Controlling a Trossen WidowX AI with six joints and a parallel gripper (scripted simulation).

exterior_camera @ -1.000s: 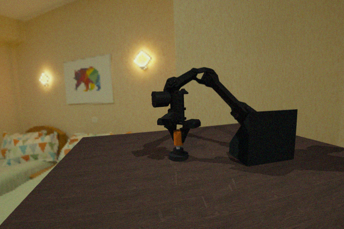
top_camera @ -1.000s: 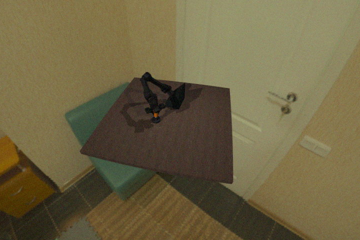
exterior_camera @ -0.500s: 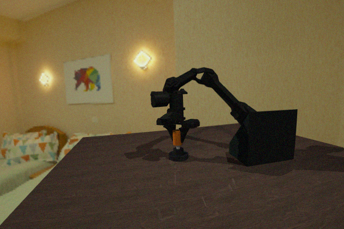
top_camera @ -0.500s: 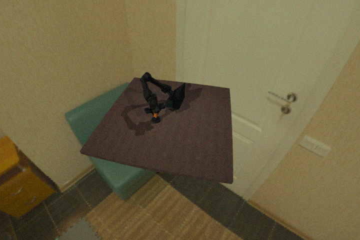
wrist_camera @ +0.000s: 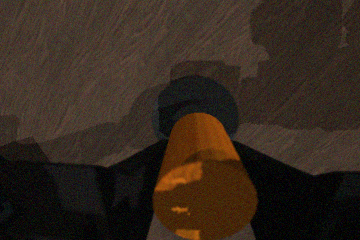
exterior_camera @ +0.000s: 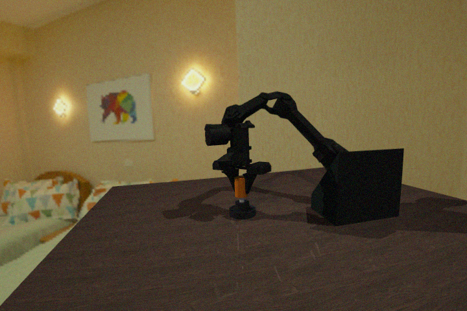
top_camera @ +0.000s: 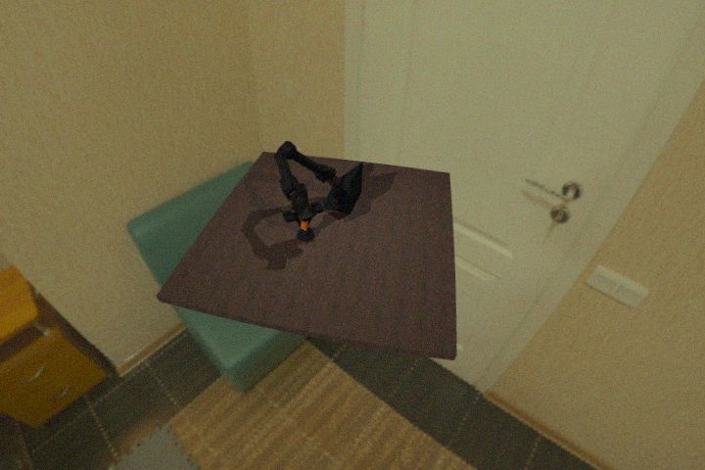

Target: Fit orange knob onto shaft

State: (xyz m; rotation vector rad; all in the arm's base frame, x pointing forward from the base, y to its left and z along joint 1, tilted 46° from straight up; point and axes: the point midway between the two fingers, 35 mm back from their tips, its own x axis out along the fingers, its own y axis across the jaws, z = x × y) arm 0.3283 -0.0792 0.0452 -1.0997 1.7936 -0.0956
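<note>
Right now my gripper tip is 3 cm below the orange knob. Also, from my gripper tip: round pedestal 4 cm below.
</note>
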